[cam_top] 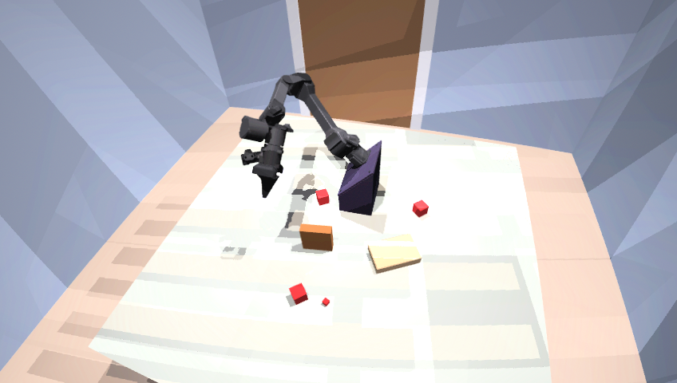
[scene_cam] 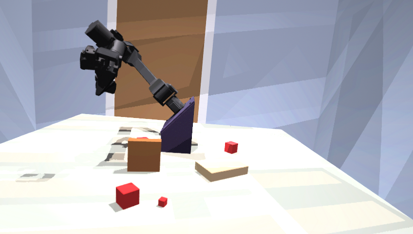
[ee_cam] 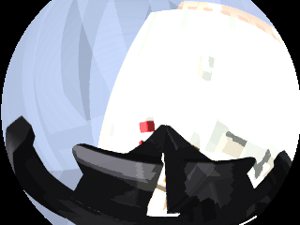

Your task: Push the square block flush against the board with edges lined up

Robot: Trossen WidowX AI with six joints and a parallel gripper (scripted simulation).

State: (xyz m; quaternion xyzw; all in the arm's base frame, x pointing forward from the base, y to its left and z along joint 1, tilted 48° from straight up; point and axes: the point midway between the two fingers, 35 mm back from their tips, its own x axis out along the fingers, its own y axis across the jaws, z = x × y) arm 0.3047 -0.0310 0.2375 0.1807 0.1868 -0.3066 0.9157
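The orange square block is 40 mm behind my gripper tip, 140 mm to the left of it and 180 mm below it. Round my gripper tip: cream board 80 mm behind, 380 mm to the left, 220 mm below.
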